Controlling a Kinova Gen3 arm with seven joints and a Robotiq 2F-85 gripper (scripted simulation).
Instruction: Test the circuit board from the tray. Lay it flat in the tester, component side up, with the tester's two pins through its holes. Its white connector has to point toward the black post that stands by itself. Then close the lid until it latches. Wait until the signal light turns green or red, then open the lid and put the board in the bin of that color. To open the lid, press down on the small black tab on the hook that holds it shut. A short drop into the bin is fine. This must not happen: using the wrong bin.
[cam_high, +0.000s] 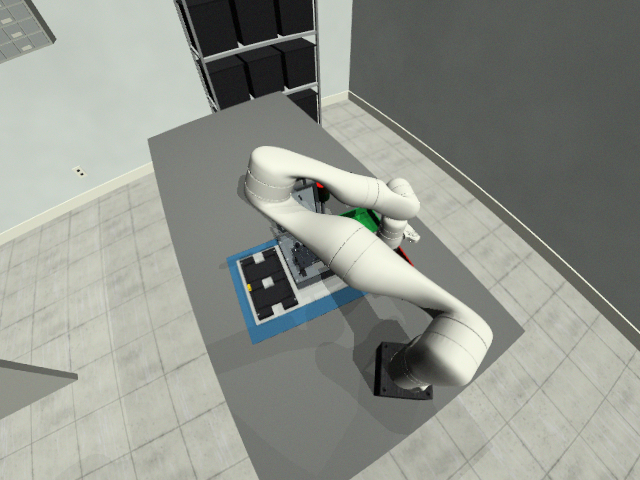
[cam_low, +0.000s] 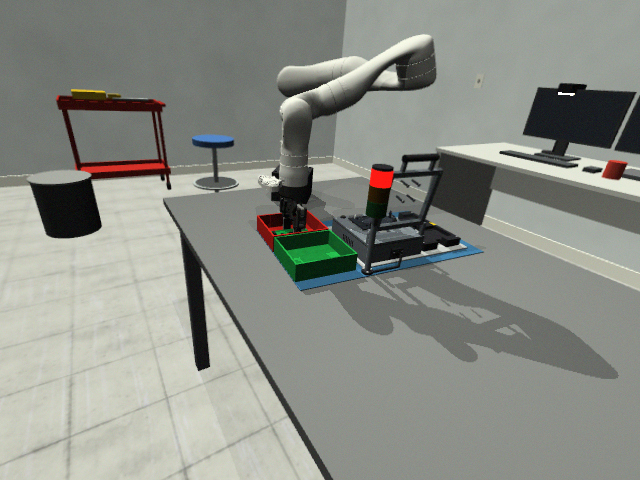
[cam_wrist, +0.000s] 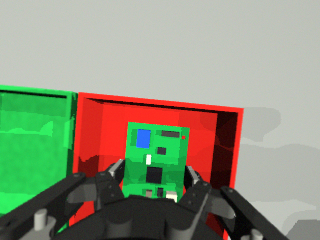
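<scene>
My gripper is now right at the red bin. From my hand the other things lie so: green circuit board: 1 cm below; then tester bed: 17 cm to the left, 16 cm ahead, 5 cm above; then green bin: 15 cm ahead, 4 cm to the right.
</scene>
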